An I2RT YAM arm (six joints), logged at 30 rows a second.
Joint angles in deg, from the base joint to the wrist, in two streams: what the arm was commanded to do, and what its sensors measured. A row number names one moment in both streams.
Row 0, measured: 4.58 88.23 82.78 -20.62 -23.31 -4.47
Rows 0 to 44, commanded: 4.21 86.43 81.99 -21.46 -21.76 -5.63; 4.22 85.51 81.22 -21.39 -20.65 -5.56; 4.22 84.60 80.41 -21.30 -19.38 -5.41; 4.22 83.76 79.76 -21.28 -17.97 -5.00; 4.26 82.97 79.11 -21.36 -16.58 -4.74; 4.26 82.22 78.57 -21.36 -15.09 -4.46; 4.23 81.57 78.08 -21.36 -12.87 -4.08; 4.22 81.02 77.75 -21.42 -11.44 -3.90; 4.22 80.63 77.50 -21.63 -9.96 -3.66; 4.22 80.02 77.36 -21.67 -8.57 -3.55; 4.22 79.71 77.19 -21.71 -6.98 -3.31; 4.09 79.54 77.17 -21.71 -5.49 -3.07; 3.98 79.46 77.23 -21.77 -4.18 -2.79; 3.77 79.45 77.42 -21.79 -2.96 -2.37; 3.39 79.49 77.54 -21.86 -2.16 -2.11; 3.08 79.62 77.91 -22.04 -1.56 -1.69; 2.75 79.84 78.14 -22.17 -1.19 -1.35; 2.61 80.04 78.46 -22.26 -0.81 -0.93; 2.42 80.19 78.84 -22.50 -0.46 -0.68; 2.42 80.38 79.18 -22.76 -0.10 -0.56; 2.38 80.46 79.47 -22.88 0.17 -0.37; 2.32 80.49 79.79 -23.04 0.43 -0.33; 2.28 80.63 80.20 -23.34 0.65 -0.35; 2.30 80.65 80.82 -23.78 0.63 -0.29; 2.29 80.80 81.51 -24.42 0.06 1.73; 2.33 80.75 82.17 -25.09 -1.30 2.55; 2.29 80.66 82.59 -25.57 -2.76 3.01; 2.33 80.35 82.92 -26.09 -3.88 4.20; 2.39 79.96 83.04 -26.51 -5.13 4.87; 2.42 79.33 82.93 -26.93 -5.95 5.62; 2.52 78.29 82.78 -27.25 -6.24 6.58; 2.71 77.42 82.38 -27.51 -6.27 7.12; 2.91 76.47 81.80 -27.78 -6.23 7.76; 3.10 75.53 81.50 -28.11 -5.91 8.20; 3.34 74.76 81.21 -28.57 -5.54 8.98; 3.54 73.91 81.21 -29.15 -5.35 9.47; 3.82 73.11 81.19 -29.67 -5.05 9.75; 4.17 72.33 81.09 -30.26 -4.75 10.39; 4.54 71.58 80.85 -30.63 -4.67 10.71; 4.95 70.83 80.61 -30.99 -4.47 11.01; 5.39 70.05 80.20 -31.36 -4.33 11.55; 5.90 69.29 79.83 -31.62 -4.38 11.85; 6.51 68.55 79.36 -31.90 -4.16 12.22; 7.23 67.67 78.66 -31.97 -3.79 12.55; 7.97 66.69 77.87 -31.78 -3.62 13.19
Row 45, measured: 5.61 69.71 80.47 -30.00 -4.73 10.24
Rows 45 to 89, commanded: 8.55 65.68 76.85 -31.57 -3.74 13.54; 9.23 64.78 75.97 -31.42 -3.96 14.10; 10.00 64.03 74.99 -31.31 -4.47 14.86; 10.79 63.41 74.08 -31.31 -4.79 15.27; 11.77 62.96 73.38 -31.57 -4.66 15.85; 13.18 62.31 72.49 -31.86 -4.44 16.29; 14.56 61.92 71.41 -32.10 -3.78 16.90; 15.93 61.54 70.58 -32.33 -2.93 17.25; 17.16 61.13 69.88 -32.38 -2.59 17.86; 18.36 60.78 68.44 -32.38 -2.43 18.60; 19.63 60.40 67.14 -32.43 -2.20 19.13; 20.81 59.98 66.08 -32.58 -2.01 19.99; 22.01 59.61 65.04 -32.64 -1.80 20.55; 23.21 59.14 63.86 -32.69 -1.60 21.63; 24.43 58.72 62.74 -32.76 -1.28 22.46; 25.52 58.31 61.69 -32.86 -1.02 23.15; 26.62 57.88 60.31 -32.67 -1.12 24.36; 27.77 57.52 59.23 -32.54 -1.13 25.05; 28.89 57.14 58.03 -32.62 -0.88 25.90; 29.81 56.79 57.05 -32.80 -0.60 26.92; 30.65 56.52 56.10 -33.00 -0.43 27.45; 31.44 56.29 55.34 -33.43 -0.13 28.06; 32.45 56.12 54.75 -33.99 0.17 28.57; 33.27 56.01 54.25 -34.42 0.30 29.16; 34.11 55.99 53.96 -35.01 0.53 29.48; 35.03 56.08 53.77 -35.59 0.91 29.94; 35.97 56.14 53.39 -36.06 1.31 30.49; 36.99 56.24 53.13 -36.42 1.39 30.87; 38.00 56.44 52.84 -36.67 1.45 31.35; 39.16 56.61 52.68 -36.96 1.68 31.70; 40.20 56.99 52.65 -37.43 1.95 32.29; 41.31 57.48 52.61 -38.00 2.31 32.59; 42.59 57.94 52.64 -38.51 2.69 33.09; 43.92 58.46 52.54 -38.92 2.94 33.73; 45.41 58.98 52.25 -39.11 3.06 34.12; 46.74 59.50 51.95 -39.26 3.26 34.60; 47.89 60.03 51.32 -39.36 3.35 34.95; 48.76 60.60 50.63 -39.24 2.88 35.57; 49.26 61.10 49.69 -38.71 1.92 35.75; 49.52 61.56 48.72 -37.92 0.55 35.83; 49.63 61.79 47.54 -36.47 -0.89 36.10; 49.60 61.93 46.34 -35.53 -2.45 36.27; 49.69 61.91 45.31 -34.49 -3.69 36.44; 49.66 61.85 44.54 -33.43 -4.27 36.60; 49.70 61.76 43.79 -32.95 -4.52 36.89
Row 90, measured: 49.30 61.78 46.50 -36.60 -0.99 35.03
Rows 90 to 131, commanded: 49.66 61.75 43.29 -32.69 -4.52 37.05; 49.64 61.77 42.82 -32.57 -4.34 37.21; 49.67 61.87 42.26 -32.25 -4.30 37.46; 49.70 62.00 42.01 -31.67 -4.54 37.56; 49.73 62.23 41.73 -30.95 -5.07 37.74; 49.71 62.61 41.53 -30.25 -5.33 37.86; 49.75 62.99 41.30 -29.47 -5.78 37.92; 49.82 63.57 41.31 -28.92 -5.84 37.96; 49.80 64.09 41.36 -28.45 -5.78 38.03; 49.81 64.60 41.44 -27.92 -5.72 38.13; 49.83 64.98 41.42 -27.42 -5.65 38.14; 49.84 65.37 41.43 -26.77 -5.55 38.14; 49.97 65.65 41.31 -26.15 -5.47 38.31; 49.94 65.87 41.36 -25.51 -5.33 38.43; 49.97 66.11 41.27 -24.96 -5.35 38.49; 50.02 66.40 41.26 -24.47 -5.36 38.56; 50.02 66.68 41.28 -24.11 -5.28 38.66; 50.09 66.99 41.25 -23.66 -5.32 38.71; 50.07 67.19 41.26 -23.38 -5.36 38.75; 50.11 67.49 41.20 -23.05 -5.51 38.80; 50.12 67.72 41.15 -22.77 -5.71 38.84; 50.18 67.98 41.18 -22.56 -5.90 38.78; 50.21 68.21 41.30 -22.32 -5.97 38.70; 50.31 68.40 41.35 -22.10 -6.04 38.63; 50.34 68.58 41.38 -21.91 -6.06 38.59; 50.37 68.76 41.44 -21.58 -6.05 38.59; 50.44 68.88 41.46 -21.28 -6.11 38.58; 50.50 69.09 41.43 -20.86 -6.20 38.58; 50.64 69.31 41.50 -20.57 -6.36 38.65; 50.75 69.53 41.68 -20.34 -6.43 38.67; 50.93 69.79 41.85 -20.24 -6.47 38.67; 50.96 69.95 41.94 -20.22 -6.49 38.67; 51.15 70.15 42.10 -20.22 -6.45 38.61; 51.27 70.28 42.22 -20.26 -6.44 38.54; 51.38 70.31 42.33 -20.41 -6.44 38.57; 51.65 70.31 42.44 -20.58 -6.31 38.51; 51.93 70.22 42.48 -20.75 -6.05 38.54; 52.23 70.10 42.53 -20.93 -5.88 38.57; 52.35 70.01 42.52 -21.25 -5.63 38.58; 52.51 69.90 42.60 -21.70 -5.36 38.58; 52.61 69.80 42.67 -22.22 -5.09 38.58; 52.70 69.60 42.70 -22.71 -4.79 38.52
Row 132, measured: 51.88 69.89 41.67 -21.85 -6.09 38.22
